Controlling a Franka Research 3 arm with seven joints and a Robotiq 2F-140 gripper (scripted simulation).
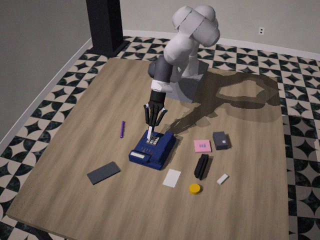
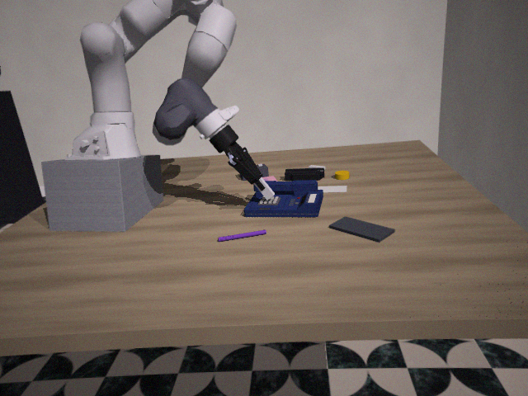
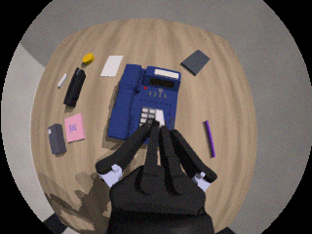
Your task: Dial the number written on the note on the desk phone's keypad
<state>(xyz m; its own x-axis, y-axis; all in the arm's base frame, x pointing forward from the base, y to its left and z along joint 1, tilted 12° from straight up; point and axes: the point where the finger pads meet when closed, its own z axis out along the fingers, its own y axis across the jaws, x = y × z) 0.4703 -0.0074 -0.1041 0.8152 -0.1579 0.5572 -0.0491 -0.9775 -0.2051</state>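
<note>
Right now the handset is 5 cm ahead of my hand, 9 cm to the left of it and 3 cm below it. Round my hand: purple pen: 3 cm behind, 19 cm to the right, 7 cm below; black stapler: 9 cm ahead, 30 cm to the left, 6 cm below; white card: 19 cm ahead, 18 cm to the left, 7 cm below.
</note>
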